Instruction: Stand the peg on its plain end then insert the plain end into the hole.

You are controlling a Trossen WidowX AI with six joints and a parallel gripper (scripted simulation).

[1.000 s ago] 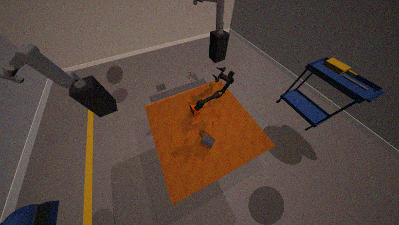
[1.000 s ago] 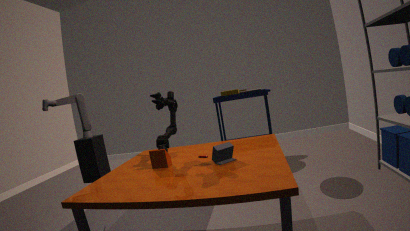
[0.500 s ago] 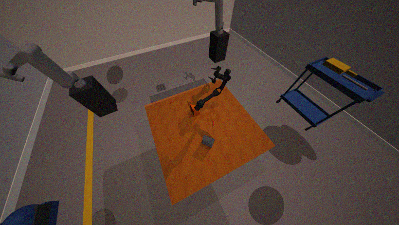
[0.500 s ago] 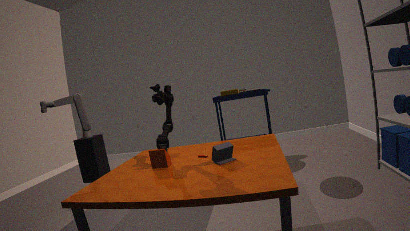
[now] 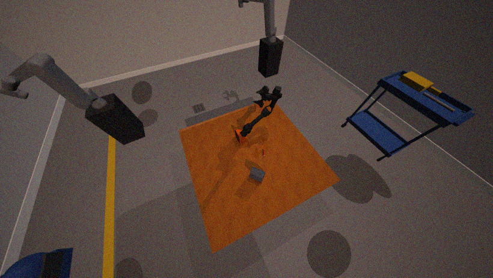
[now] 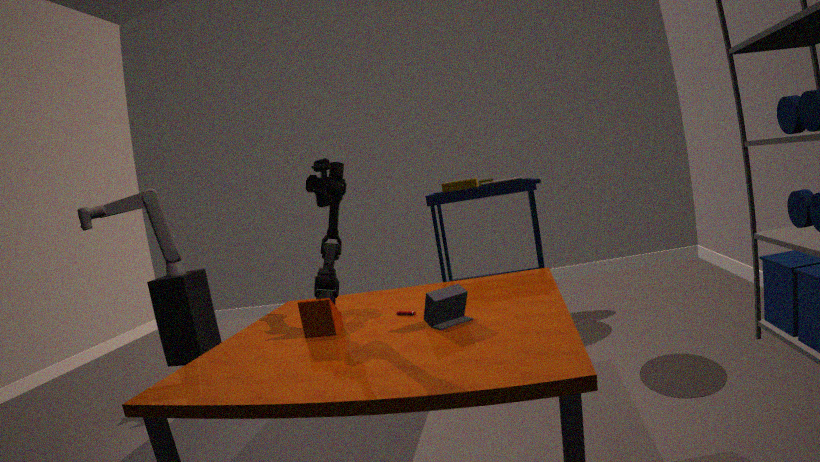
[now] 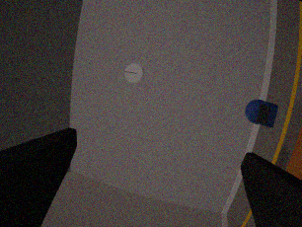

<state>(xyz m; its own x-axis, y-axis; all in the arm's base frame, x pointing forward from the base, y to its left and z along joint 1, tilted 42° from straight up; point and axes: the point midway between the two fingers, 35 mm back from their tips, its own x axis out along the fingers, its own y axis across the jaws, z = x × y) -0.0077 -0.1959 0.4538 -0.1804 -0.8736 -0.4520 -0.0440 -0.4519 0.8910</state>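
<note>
The red peg is 56 cm below my gripper tip, 28 cm ahead of it and 3 cm to the right of it. Also, from my gripper tip: grey sloped panel: 50 cm below, 43 cm ahead, 20 cm to the right.
</note>
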